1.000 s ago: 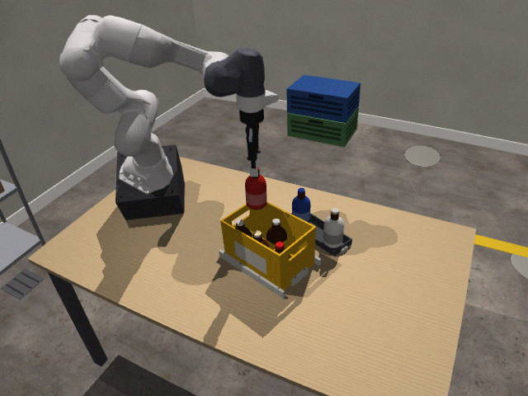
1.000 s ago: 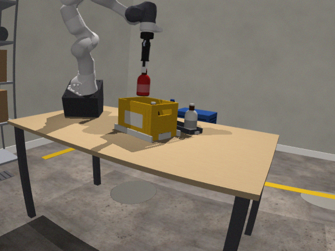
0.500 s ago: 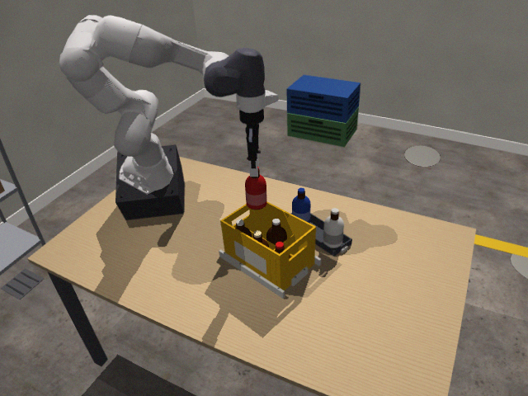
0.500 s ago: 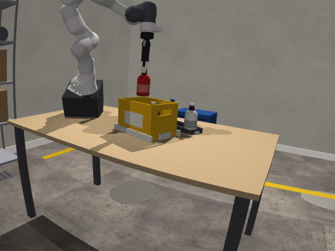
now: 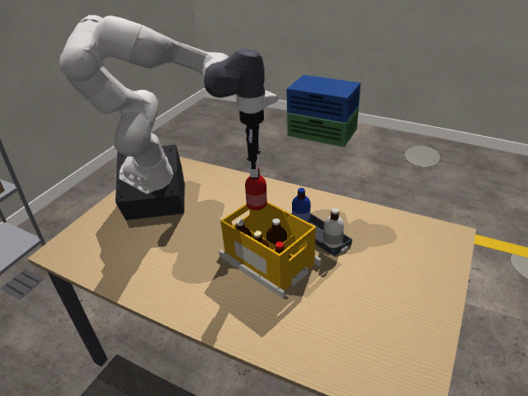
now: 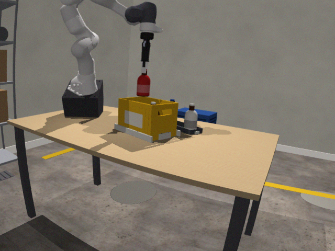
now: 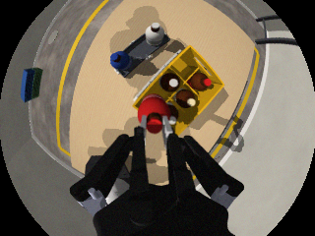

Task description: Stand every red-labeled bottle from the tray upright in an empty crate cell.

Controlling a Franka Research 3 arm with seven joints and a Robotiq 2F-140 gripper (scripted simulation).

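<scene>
My gripper is now 8 cm above the red-labeled bottle. Round my hand: blue-labeled bottle: 27 cm below, 16 cm to the left, 13 cm ahead; then white-labeled bottle: 27 cm below, 27 cm ahead, 6 cm to the left; then yellow crate: 27 cm below, 8 cm to the right, 6 cm ahead.
</scene>
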